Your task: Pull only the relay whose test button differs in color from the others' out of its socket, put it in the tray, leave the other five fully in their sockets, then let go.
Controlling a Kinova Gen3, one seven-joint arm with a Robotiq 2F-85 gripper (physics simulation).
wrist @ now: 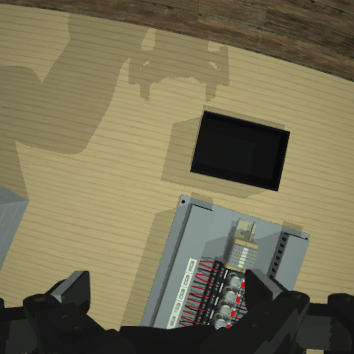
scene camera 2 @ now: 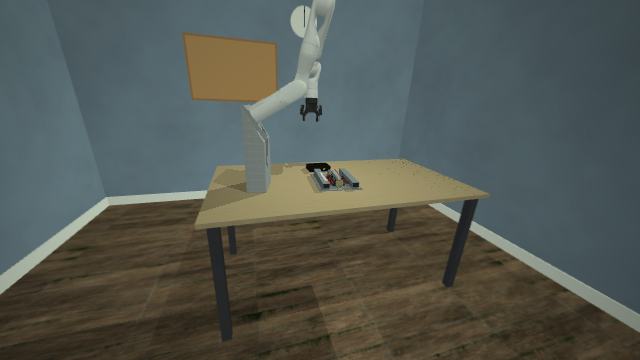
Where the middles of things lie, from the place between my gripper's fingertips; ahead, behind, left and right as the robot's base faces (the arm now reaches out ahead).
Right now my hand is 120 mm short of the black tray (wrist: 225, 149), 120 mm to the right of it and 370 mm above it. Also, from my hand: grey panel (wrist: 266, 233): 120 mm ahead, 160 mm to the right, 370 mm below.
